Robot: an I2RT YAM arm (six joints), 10 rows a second.
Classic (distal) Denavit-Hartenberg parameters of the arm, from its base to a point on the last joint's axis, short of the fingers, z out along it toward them. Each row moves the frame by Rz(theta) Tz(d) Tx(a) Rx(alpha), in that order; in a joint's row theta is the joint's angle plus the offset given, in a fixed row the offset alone. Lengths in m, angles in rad.
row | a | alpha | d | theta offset
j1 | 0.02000 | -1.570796 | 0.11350 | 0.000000
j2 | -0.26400 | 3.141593 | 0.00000 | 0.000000
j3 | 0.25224 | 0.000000 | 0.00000 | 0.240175
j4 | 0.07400 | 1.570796 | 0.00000 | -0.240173
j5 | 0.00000 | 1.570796 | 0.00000 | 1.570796
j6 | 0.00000 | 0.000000 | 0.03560 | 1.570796
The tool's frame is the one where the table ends.
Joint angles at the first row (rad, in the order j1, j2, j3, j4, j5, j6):
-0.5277, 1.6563, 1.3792, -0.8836, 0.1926, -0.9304
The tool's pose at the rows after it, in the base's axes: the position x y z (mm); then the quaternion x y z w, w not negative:
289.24 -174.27 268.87 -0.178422 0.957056 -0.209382 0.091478
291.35 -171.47 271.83 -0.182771 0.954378 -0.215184 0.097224
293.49 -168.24 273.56 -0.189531 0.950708 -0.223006 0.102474
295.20 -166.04 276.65 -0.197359 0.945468 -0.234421 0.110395
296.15 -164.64 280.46 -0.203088 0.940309 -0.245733 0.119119
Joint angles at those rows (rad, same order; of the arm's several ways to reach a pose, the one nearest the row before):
-0.5217, 1.6508, 1.3775, -0.8775, 0.1959, -0.9323
-0.5111, 1.6460, 1.3812, -0.8699, 0.1993, -0.9338
-0.4990, 1.6400, 1.3780, -0.8544, 0.2060, -0.9403
-0.4902, 1.6310, 1.3749, -0.8317, 0.2124, -0.9543
-0.4848, 1.6206, 1.3727, -0.8099, 0.2169, -0.9673

